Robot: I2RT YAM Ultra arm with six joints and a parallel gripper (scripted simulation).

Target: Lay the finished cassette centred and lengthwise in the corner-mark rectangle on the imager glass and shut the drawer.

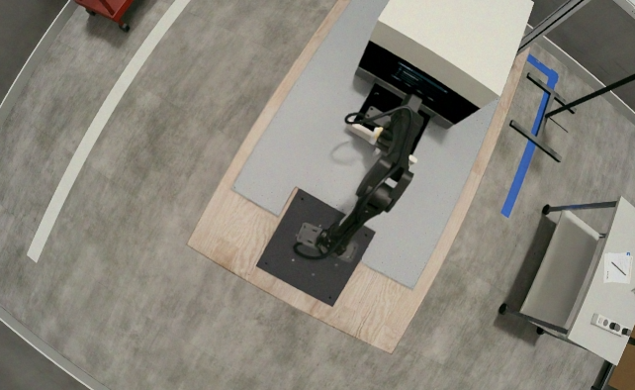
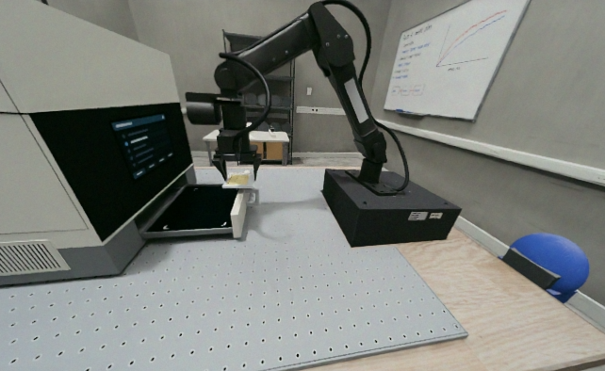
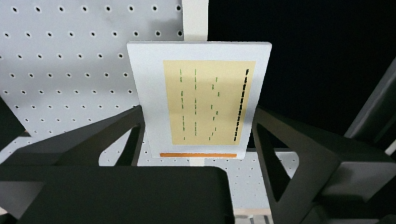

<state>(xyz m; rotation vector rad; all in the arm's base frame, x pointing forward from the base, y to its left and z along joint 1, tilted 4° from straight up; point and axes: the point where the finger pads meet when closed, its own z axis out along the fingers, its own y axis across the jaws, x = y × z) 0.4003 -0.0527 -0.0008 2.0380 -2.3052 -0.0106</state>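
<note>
Now: hand 11 cm short of the drawer, 1 cm to the left of it and 6 cm above it. Also, from my hand: finished cassette right at my hand.
</note>
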